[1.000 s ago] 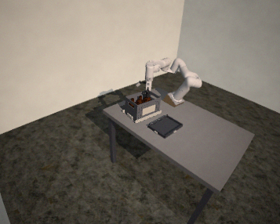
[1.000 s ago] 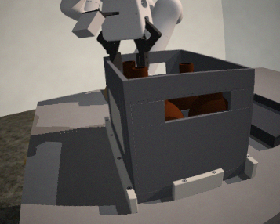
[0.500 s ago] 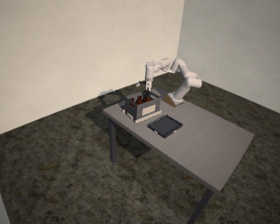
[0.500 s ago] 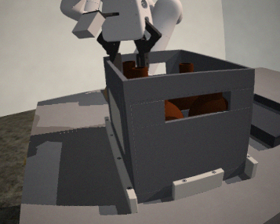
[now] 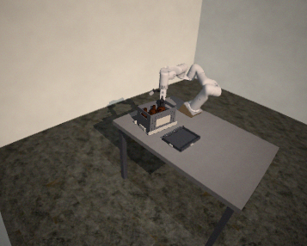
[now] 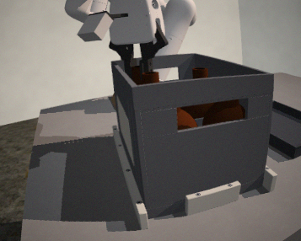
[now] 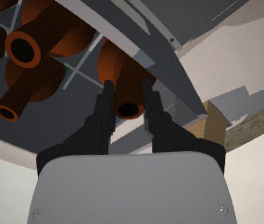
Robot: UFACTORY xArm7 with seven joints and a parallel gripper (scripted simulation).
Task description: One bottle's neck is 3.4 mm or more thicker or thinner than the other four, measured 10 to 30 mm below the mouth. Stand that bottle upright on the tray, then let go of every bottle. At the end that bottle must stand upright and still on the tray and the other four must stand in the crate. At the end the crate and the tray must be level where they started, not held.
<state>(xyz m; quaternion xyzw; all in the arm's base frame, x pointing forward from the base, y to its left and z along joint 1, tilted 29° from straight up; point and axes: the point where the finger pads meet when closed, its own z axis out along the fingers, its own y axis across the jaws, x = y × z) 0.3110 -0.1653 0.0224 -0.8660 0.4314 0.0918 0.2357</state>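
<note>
My hand is 70 mm above the glass bottle. Also, from my hand: dark flat tray (320 mm to the left, 150 mm below, 90 mm ahead); then dark grey crate (100 mm ahead, 70 mm below, 30 mm to the left).
</note>
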